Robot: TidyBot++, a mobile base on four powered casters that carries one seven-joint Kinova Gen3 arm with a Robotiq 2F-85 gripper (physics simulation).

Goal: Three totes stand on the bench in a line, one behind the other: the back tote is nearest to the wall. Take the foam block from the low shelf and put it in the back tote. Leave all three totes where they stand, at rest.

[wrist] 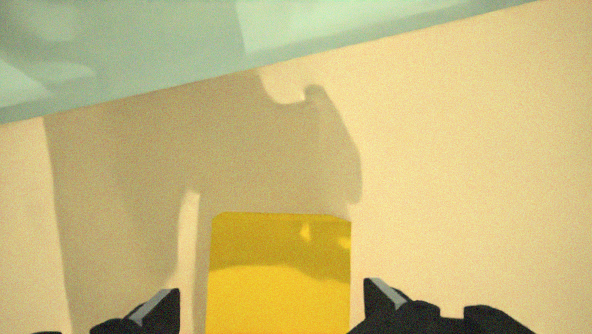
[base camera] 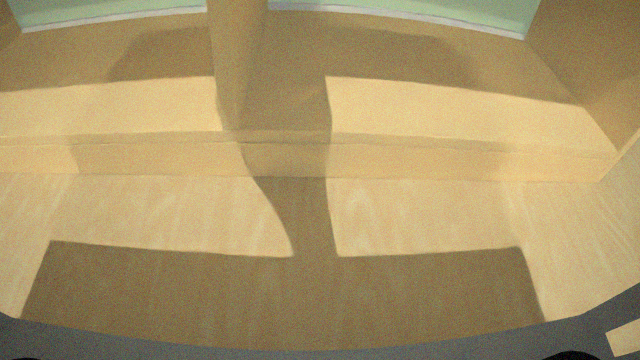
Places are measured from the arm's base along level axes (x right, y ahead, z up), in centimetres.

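Pixels of known places: gripper, fingertip midpoint: [wrist: 273,304].
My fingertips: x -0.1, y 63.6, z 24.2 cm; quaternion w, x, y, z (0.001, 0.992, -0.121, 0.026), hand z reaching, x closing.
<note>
Behind a point stands the place of what it marks.
The yellow foam block [wrist: 280,300] {x 0.3, y 64.2, z 25.9 cm} lies on the low shelf [wrist: 475,150] {x 14.1, y 67.6, z 21.3 cm} [base camera: 425,110] {x 15.7, y 44.0, z -31.7 cm} in the wrist view, at bottom centre, with its near end cut off by the frame. My gripper [wrist: 273,304] {x -0.1, y 63.6, z 24.2 cm} is open, with one fingertip to the left of the block and the other to its right. Both fingertips appear apart from its sides, with a wider gap on the left. How far the fingertips are above the shelf is hard to tell. The block and gripper do not show in the base view. The three totes do not show in either view.
A pale green surface [wrist: 125,55] {x -4.3, y 77.8, z 21.9 cm} [base camera: 400,7] {x 19.9, y 77.9, z -30.1 cm} borders the far side of the shelf. In the base view an upright wooden piece [base camera: 232,55] {x -7.1, y 39.7, z -22.5 cm} stands left of centre, and a wooden side panel [base camera: 595,50] {x 51.0, y 55.3, z -22.4 cm} is at the right. Shadows cross the shelf and floor.
</note>
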